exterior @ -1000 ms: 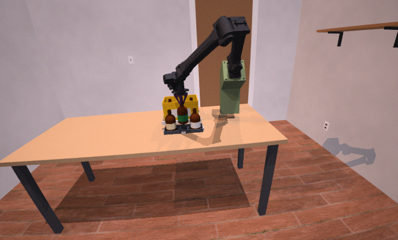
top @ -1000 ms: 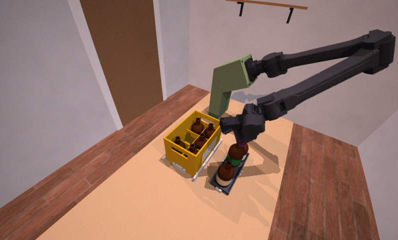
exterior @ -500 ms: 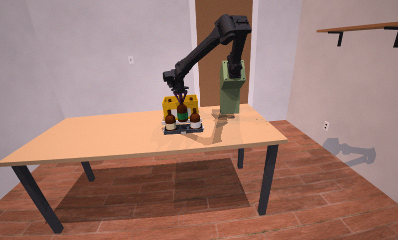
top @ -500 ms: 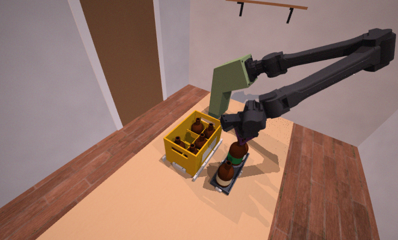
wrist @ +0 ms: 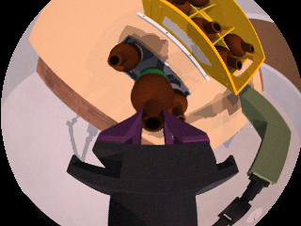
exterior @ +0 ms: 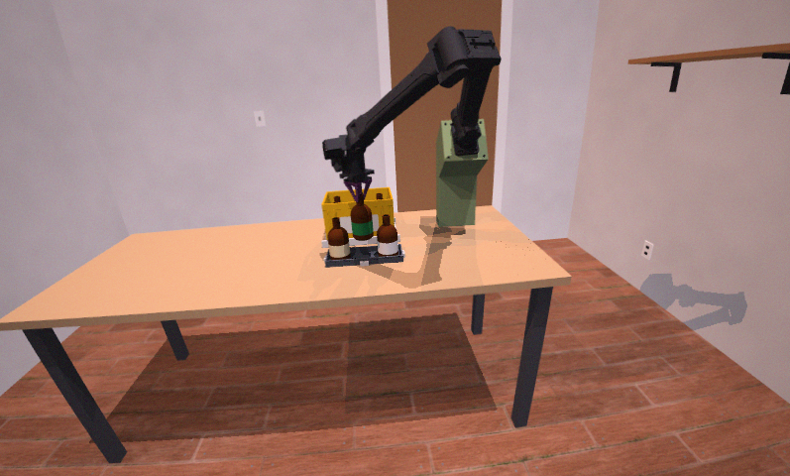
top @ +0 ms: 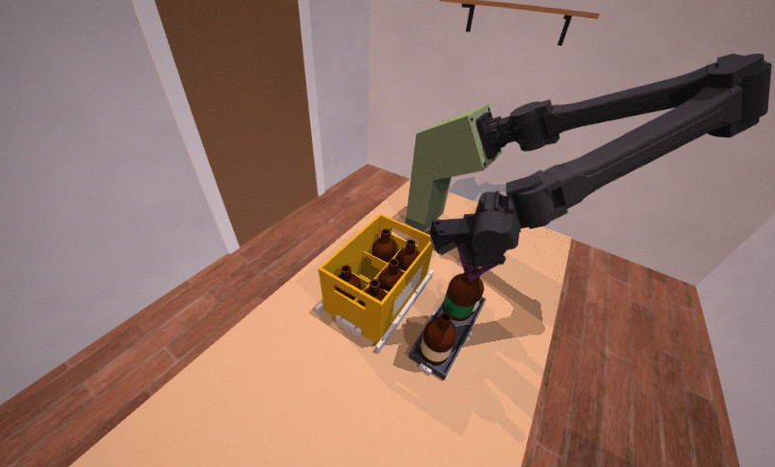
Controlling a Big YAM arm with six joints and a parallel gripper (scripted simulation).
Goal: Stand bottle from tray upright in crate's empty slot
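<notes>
Now: the glass bottle 6 cm below my hand. Also, from my hand: dark tray: 21 cm below; then yellow crate: 22 cm to the right, 14 cm below, 2 cm ahead.
</notes>
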